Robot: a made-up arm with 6 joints. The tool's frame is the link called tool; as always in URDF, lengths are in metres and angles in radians. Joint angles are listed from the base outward. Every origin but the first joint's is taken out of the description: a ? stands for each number. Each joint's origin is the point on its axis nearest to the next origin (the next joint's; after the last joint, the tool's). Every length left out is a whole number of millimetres.
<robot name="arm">
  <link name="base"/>
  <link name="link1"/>
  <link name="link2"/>
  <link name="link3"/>
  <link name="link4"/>
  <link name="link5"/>
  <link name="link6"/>
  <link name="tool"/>
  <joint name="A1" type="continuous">
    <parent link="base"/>
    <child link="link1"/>
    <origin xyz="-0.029 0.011 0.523" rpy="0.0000 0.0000 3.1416"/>
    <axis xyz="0 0 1"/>
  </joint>
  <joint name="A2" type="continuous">
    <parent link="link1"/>
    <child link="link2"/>
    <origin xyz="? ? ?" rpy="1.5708 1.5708 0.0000"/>
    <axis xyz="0 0 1"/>
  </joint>
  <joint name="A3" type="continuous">
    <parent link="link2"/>
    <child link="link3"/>
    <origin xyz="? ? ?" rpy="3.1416 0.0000 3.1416"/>
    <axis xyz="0 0 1"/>
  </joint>
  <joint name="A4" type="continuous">
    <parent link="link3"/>
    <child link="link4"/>
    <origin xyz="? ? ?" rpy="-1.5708 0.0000 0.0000"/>
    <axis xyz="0 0 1"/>
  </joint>
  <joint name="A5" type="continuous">
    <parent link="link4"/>
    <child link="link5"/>
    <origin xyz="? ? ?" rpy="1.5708 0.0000 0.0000"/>
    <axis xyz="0 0 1"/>
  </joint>
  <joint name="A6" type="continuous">
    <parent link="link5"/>
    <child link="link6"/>
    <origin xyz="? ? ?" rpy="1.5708 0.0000 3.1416"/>
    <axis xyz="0 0 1"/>
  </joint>
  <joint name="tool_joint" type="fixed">
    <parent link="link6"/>
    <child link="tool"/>
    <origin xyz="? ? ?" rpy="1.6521 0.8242 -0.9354"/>
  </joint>
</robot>
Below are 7 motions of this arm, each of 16 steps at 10 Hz.
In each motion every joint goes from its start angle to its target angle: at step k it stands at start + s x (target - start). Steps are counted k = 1, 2, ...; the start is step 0. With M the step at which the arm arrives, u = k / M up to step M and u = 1 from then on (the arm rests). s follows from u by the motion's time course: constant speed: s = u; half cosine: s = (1 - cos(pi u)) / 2; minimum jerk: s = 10 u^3 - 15 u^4 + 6 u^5.
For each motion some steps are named. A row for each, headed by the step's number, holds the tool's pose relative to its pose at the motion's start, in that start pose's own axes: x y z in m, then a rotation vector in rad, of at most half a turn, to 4 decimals.
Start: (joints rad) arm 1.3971 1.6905 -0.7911 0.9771 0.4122 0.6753
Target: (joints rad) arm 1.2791 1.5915 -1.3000 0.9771 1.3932 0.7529
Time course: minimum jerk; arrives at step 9
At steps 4, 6, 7, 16:
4: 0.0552 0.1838 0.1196 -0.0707 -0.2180 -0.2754
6: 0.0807 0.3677 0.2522 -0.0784 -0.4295 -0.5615
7: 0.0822 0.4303 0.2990 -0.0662 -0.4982 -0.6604
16: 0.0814 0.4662 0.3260 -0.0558 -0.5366 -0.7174

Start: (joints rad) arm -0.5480 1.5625 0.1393 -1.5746 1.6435 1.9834
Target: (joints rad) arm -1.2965 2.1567 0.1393 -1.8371 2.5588 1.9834
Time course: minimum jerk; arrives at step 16
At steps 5, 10, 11, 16:
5: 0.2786 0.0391 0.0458 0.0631 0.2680 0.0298
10: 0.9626 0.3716 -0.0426 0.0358 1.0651 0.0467
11: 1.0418 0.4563 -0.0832 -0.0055 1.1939 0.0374
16: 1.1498 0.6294 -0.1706 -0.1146 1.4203 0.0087

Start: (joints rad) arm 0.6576 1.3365 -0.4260 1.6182 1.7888 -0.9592
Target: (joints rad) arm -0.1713 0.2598 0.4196 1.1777 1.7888 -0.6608
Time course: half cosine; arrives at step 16
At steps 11, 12, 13, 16:
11: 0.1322 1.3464 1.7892 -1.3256 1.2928 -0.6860
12: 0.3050 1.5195 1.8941 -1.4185 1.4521 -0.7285
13: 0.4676 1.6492 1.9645 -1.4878 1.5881 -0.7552
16: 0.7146 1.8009 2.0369 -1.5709 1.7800 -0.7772

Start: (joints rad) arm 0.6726 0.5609 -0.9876 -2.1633 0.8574 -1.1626
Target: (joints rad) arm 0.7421 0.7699 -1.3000 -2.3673 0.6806 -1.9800
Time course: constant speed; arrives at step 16
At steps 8, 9, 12, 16:
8: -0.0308 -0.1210 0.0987 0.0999 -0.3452 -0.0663
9: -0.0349 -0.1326 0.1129 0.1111 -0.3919 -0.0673
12: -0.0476 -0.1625 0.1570 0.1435 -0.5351 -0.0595
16: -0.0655 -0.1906 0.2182 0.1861 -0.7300 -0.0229

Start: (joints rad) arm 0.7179 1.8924 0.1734 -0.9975 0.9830 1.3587
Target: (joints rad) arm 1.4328 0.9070 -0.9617 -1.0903 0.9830 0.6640
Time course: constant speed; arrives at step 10
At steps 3, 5, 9, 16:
3: -0.5068 0.1191 -0.0199 -0.0333 -0.1258 -0.0346
5: -0.8198 0.2558 -0.1150 -0.0578 -0.2084 -0.0494
9: -1.3099 0.5549 -0.5158 -0.1117 -0.3702 -0.0608
16: -1.3956 0.6151 -0.6542 -0.1261 -0.4099 -0.0600

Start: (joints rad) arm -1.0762 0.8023 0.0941 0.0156 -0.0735 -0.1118
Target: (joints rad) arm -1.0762 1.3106 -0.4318 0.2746 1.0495 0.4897
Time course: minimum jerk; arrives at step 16
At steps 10, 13, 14, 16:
10: 0.5385 0.0409 -0.7613 -0.5162 0.2908 0.0311
13: 0.6176 0.1287 -0.9914 -0.6665 0.3251 0.0611
14: 0.6256 0.1436 -1.0231 -0.6868 0.3276 0.0652
16: 0.6291 0.1511 -1.0385 -0.6967 0.3285 0.0671

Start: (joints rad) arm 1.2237 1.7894 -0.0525 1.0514 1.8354 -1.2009
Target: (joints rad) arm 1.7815 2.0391 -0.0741 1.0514 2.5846 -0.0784
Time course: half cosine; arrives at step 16
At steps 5, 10, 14, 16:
5: 0.0885 -0.0228 -0.1717 -0.1650 0.0925 0.1278
10: 0.2238 0.0146 -0.5232 -0.5406 0.1841 0.3042
14: 0.2649 0.0803 -0.7064 -0.7584 0.1948 0.3341
16: 0.2684 0.0916 -0.7304 -0.7884 0.1951 0.3337

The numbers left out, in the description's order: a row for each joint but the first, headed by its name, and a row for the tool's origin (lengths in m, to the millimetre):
A2: -0.023 -0.022 0.000
A3: -1.516 -0.023 0.000
A4: -0.009 -1.094 0.000
A5: 0.012 -0.132 0.000
A6: -0.030 0.019 0.000
tool: 0.012 -0.013 0.000

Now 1 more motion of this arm.
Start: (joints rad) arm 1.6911 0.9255 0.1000 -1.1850 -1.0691 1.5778
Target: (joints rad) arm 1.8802 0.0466 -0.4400 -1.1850 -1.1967 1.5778
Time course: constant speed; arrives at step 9
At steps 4, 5, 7, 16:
4: 0.0793 0.4323 0.4133 -0.1612 0.0798 0.0254
5: 0.1175 0.5517 0.4857 -0.2019 0.0993 0.0327
7: 0.2102 0.7954 0.5889 -0.2839 0.1378 0.0485
16: 0.3193 1.0371 0.6349 -0.3665 0.1756 0.0657

